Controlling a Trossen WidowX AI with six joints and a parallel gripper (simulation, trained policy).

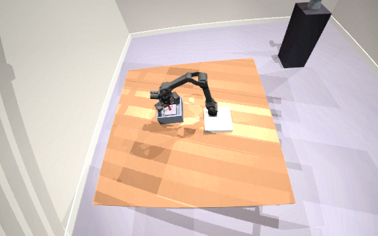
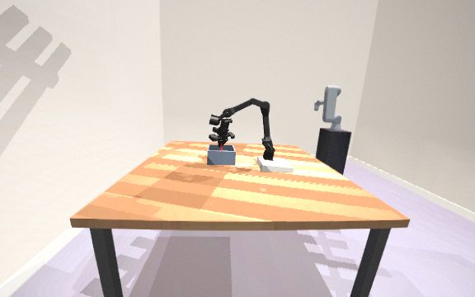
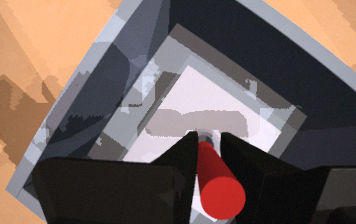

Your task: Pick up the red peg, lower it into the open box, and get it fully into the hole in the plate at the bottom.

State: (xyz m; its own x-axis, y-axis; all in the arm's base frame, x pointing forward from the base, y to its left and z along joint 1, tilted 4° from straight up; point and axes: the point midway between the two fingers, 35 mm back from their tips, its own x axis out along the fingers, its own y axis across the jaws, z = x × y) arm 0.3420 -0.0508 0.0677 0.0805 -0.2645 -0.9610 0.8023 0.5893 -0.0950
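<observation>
Now: the red peg 10 mm to the left of my gripper tip, 10 mm behind it and 10 mm above it. Also, from my gripper tip: grey box 70 mm below, 10 mm to the left, 10 mm behind.
</observation>
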